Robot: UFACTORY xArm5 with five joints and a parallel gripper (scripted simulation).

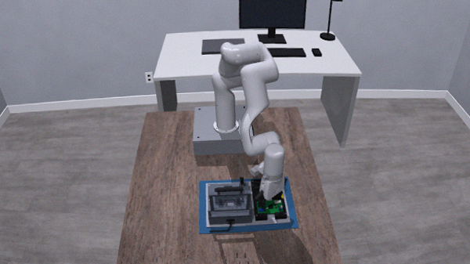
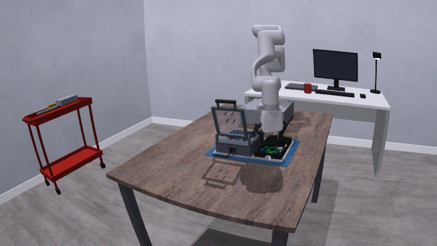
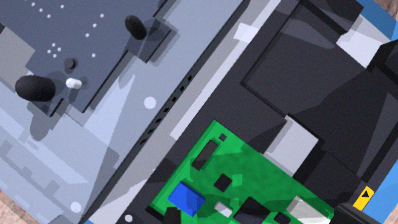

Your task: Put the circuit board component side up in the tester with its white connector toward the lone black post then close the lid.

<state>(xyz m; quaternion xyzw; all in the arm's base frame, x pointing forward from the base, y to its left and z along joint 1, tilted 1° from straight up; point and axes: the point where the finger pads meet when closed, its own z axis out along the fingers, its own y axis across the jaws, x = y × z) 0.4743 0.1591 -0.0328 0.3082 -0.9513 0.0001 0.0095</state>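
My hand is 50 mm above the green circuit board. Round my hand: clear lid (170 mm to the right, 120 mm above, 80 mm ahead); then grey tester (130 mm to the right, 50 mm above, 10 mm behind).
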